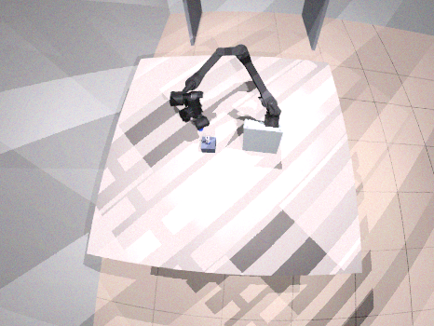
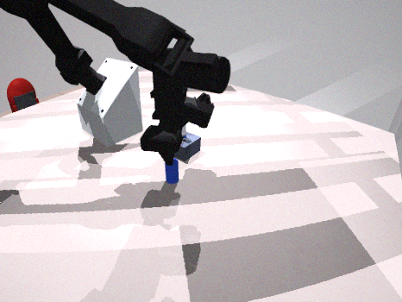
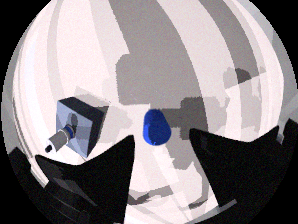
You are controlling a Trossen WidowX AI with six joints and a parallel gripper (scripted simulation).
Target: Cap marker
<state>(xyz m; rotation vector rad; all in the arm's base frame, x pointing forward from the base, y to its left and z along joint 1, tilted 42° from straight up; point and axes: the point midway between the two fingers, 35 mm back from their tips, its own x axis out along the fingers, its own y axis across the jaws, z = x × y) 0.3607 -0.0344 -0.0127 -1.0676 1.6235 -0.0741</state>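
Right now the blue cap is 4 cm below my gripper tip and 1 cm behind it.
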